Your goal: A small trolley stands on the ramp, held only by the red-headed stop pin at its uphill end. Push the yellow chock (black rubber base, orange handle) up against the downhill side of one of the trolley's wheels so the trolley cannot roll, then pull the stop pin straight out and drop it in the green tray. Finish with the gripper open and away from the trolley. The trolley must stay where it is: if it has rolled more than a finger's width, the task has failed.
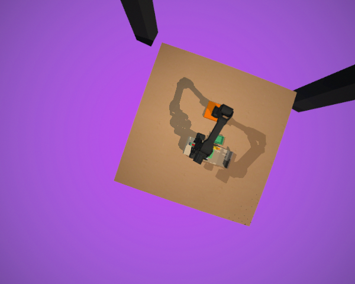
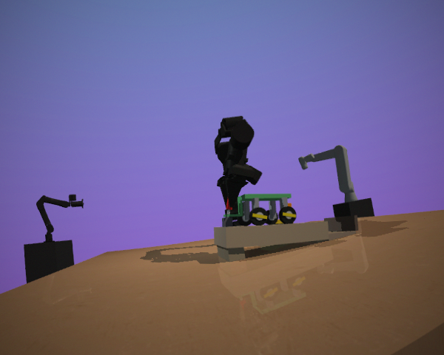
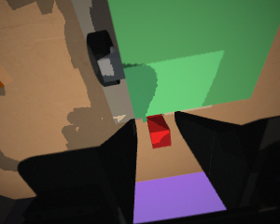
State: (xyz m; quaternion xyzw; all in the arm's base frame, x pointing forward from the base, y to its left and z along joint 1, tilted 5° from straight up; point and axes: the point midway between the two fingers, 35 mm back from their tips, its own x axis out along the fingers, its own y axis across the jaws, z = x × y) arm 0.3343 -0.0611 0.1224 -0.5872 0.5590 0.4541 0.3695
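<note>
The red-headed stop pin lies 1 cm below my gripper tip. Also, from my gripper tip: trolley: 9 cm to the left, 2 cm below, 1 cm ahead; then dark end block: 35 cm to the left, 10 cm below, 2 cm behind; then yellow chock: 18 cm to the left, 6 cm behind, 5 cm below.
</note>
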